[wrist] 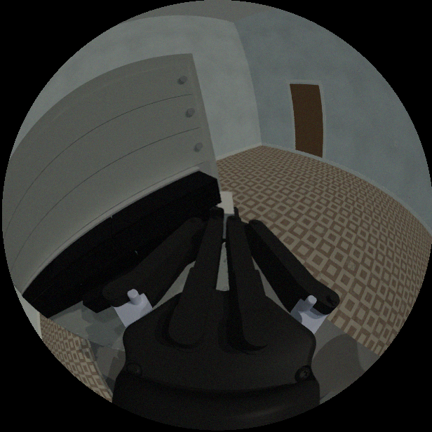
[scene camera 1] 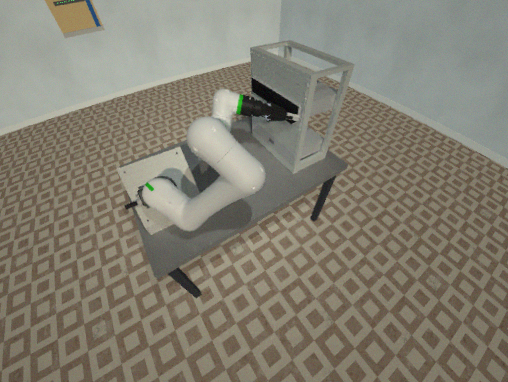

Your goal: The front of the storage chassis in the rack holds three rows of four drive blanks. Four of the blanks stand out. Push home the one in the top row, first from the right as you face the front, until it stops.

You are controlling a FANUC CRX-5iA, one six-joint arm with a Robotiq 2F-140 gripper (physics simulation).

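Frame: origin at the arm's base, x back, y right, z up, level; millimetres.
Seen in the pictures: gripper, between the fingertips: (scene camera 1: pixel 298 118).
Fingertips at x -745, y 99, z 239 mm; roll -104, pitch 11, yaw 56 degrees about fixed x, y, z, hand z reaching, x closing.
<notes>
A point is followed by its place in that frame.
The storage chassis (scene camera 1: pixel 272 95) @[x -707, y -96, z 286 mm] (wrist: pixel 150 215) shows as a dark band across the front of the rack (scene camera 1: pixel 303 140) @[x -800, y 108, z 88 mm]. Its rows and single drive blanks are too dark to tell apart, so the top-row blank, first from the right, cannot be made out. In the wrist view a dark block edge stands out at the chassis's right end. My gripper (scene camera 1: pixel 296 118) @[x -745, y 100, z 239 mm] (wrist: pixel 224 201) is shut and empty. Its pale fingertips are in front of the rack, close to the right end of the chassis. Whether they touch anything cannot be told, and the black fingers hide part of the chassis's lower right.
Grey panels (scene camera 1: pixel 280 70) @[x -752, y -103, z 404 mm] (wrist: pixel 115 130) with screws at their right edge cover the rack front above the chassis. The rack stands on the grey table (scene camera 1: pixel 265 200) @[x -503, y 202, z -177 mm]. A pale shelf surface lies below the chassis. The white arm (scene camera 1: pixel 225 155) @[x -246, y 382, z 417 mm] reaches over the table from its base plate (scene camera 1: pixel 155 165) @[x -16, y -90, z 96 mm].
</notes>
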